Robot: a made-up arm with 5 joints.
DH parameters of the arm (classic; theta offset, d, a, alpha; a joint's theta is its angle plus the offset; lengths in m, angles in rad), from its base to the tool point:
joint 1: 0 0.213 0 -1.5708
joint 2: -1.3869 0 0.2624 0
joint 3: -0.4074 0 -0.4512 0
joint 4: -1.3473 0 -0.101 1.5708
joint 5: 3.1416 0.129 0 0
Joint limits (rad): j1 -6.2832..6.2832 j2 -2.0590..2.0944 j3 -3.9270..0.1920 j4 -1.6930..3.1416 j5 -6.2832..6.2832
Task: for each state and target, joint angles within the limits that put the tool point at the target. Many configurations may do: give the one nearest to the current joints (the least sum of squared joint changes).
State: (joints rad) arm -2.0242 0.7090 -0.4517 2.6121 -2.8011
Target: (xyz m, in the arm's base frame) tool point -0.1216 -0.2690 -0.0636
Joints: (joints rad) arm -1.9953 0.7381 -1.0778 2.2411 -2.8011
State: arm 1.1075 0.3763 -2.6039 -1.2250 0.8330
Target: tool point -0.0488 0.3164 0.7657
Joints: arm 1.7238 0.5848 -2.7773 -1.6930 0.8330
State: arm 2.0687 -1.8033 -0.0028 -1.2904 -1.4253
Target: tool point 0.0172 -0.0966 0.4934
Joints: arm 1.7470 -2.0590 -0.0938 -1.6886 -1.4253
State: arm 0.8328 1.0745 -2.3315 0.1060 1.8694
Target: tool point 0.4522 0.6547 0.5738
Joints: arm 0.9663 0.8936 -2.5791 0.2204 1.8694
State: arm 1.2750 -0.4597 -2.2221 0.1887 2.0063
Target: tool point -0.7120 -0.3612 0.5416
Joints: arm 0.4695 -1.2432 -2.7931 0.0053 2.0063
